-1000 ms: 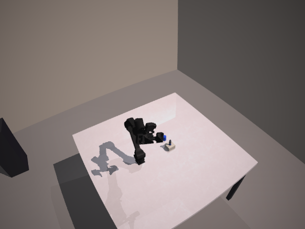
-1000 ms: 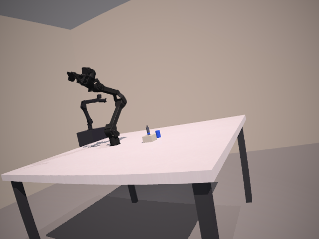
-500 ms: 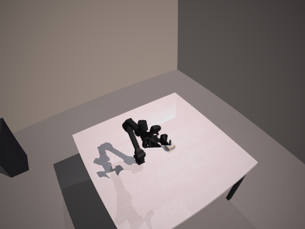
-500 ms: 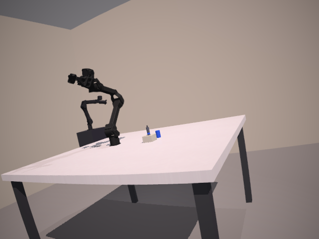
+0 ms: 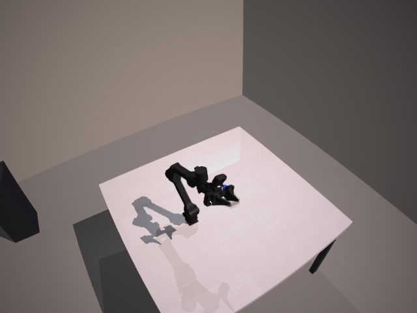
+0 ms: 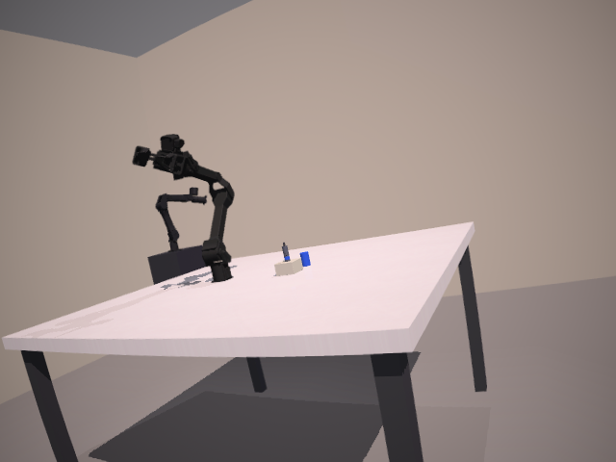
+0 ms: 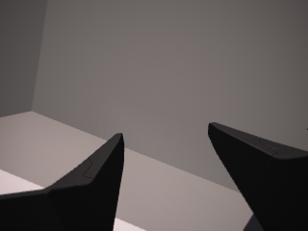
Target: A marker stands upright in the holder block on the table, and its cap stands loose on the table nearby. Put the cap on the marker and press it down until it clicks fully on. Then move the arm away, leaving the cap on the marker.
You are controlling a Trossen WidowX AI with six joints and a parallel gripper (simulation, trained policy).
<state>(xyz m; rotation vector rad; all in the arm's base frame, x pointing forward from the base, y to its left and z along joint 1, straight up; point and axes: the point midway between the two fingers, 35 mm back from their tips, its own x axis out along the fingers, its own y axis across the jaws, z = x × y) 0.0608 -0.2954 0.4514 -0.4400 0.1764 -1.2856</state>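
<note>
Now: gripper tip 43 cm above the blue cap, 42 cm to the right of it and 24 cm short of it. Also, from my gripper tip: holder block (44 cm below, 32 cm to the left, 23 cm ahead).
</note>
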